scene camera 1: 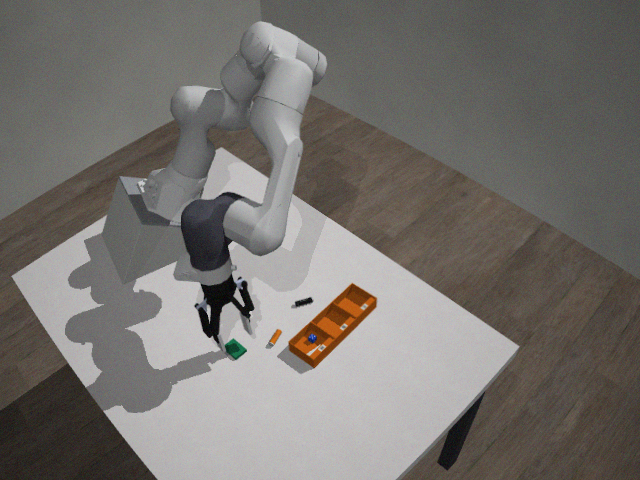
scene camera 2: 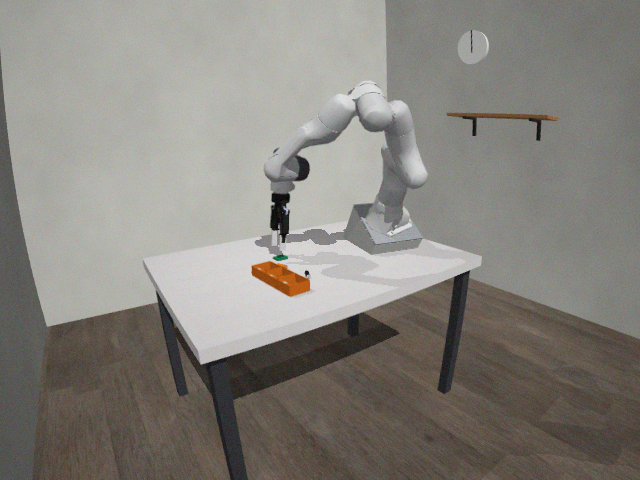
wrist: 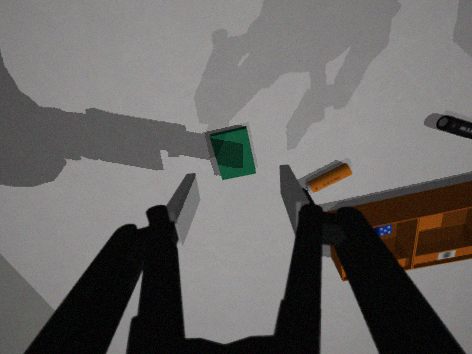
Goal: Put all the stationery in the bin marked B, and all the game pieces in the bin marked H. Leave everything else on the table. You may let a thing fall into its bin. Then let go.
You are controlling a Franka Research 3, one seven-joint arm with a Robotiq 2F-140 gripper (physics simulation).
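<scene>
A flat green block (scene camera 1: pixel 235 349) (scene camera 2: pixel 280 257) (wrist: pixel 247 145) lies on the table. My gripper (scene camera 1: pixel 237 341) (scene camera 2: pixel 278 248) (wrist: pixel 238 183) is partly open and empty, low over the block, one finger to each side in the wrist view; it does not hold it. The orange tray (scene camera 1: pixel 330 348) (scene camera 2: pixel 297 287) (wrist: pixel 425 201) has three compartments: H at the end nearest the gripper, B in the middle, E at the far end. A blue die (scene camera 1: pixel 312 338) (wrist: pixel 384 230) and a pale flat piece (scene camera 1: pixel 313 350) lie in H. A finger hides part of H in the wrist view.
An orange battery (scene camera 1: pixel 275 337) (wrist: pixel 330 177) lies between the green block and the tray, close to the right finger in the wrist view. A black battery (scene camera 1: pixel 303 301) (scene camera 2: pixel 307 273) (wrist: pixel 457 126) lies behind the tray, towards the arm's base. The tray's walls stand up from the table.
</scene>
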